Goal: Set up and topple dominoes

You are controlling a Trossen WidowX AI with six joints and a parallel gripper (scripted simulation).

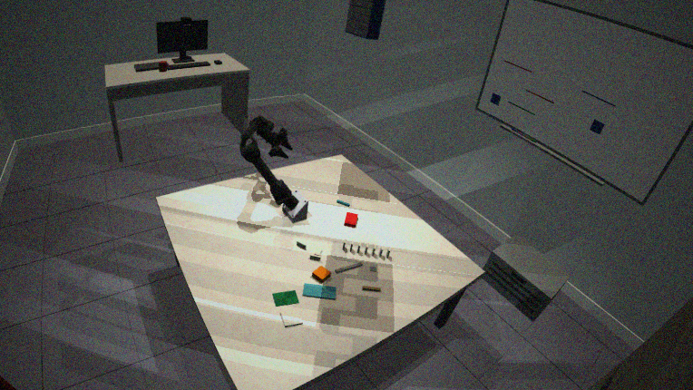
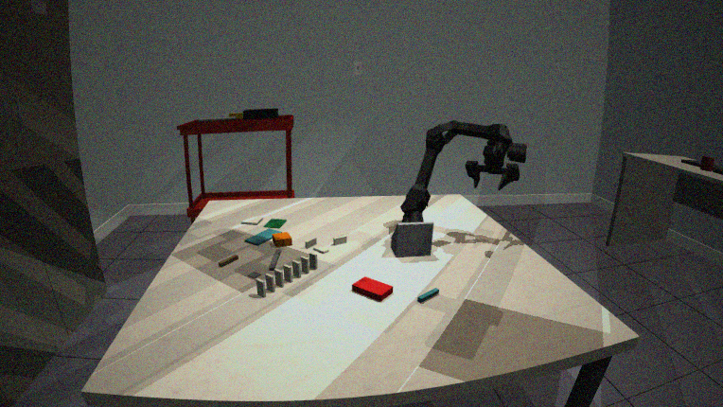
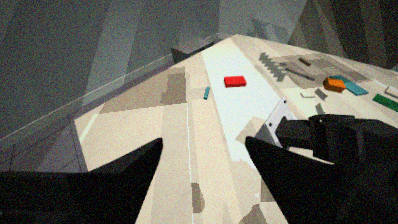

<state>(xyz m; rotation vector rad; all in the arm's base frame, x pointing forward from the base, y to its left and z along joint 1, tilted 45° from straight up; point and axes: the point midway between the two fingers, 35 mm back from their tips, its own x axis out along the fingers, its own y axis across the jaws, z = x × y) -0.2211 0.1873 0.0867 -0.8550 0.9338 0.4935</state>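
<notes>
Now: gripper tip 65 cm short of the orange block, 23 cm above it and 20 cm to the left of it. Round my gripper tip: long grey bar (67 cm ahead, 24 cm below, 6 cm to the right); teal bar (26 cm ahead, 23 cm below, 22 cm to the left); red block (40 cm ahead, 23 cm below, 16 cm to the left).
</notes>
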